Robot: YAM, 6 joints.
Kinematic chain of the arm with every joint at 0, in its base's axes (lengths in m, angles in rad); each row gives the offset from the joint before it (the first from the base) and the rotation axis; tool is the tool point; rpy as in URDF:
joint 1: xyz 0 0 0.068 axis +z
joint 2: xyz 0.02 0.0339 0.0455 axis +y
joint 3: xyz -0.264 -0.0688 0 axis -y
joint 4: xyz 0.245 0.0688 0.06 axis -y
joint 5: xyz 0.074 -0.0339 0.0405 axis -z
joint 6: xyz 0.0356 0 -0.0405 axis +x
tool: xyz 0 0 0 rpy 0 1.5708 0
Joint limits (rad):
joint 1: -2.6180..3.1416
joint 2: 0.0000..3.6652
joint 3: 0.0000..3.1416
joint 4: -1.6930..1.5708
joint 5: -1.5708..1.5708
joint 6: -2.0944..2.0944
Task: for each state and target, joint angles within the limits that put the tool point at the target. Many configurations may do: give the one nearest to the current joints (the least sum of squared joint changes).
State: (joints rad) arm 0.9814 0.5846 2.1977 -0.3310 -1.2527 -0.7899
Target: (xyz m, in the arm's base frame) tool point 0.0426 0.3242 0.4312
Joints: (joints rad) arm 1.3382 1.5138 1.6063 -0.4244 -1.2076 -0.7899
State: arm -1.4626 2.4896 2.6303 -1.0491 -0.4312 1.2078
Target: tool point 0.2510 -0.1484 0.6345
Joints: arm -0.5915 1.9627 3.0087 -0.7082 -0.4910 1.2078
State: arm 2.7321 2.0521 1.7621 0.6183 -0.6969 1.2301
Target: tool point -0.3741 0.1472 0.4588
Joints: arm 2.7070 1.7424 1.6377 0.6394 -0.7400 1.2301
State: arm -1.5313 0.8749 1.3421 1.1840 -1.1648 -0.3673
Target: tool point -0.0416 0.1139 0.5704
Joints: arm -0.9580 0.6285 1.4648 1.2316 -1.0852 -0.3673
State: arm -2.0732 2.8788 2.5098 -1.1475 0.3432 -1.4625
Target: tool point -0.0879 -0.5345 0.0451
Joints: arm -1.7132 2.8958 2.5530 -1.0923 0.3192 -1.4625
